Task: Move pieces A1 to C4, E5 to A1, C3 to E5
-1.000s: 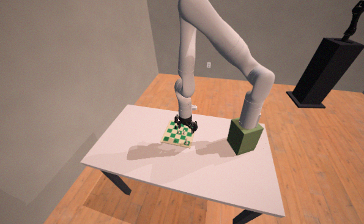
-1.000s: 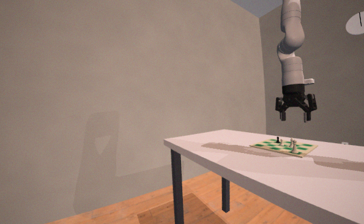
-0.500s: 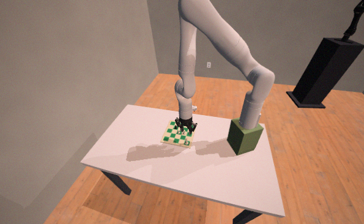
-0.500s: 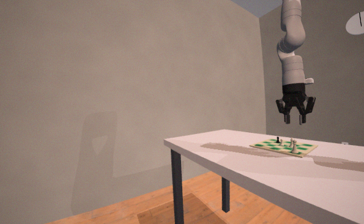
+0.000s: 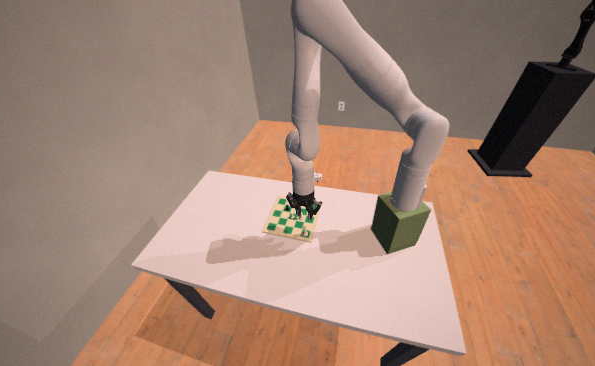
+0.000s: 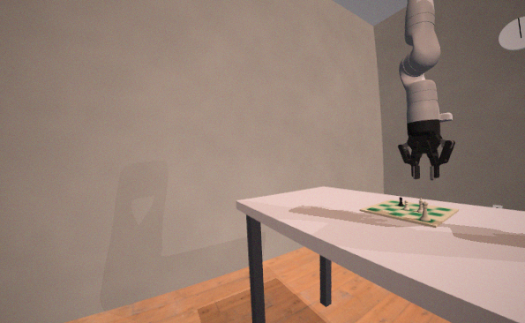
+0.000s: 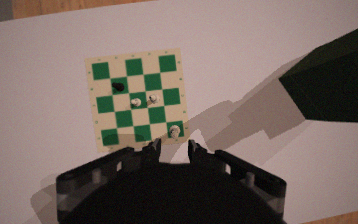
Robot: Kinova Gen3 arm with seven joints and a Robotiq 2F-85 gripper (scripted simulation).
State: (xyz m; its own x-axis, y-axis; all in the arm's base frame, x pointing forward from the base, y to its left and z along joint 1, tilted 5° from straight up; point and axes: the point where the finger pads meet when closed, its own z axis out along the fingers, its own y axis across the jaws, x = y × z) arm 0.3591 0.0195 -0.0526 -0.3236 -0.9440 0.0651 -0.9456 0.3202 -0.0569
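Right now my hand is 110 mm above the tall white piece. Round my hand: black pawn 90 mm ahead, 130 mm to the right, 120 mm below; chessboard 60 mm ahead, 90 mm to the right, 130 mm below.
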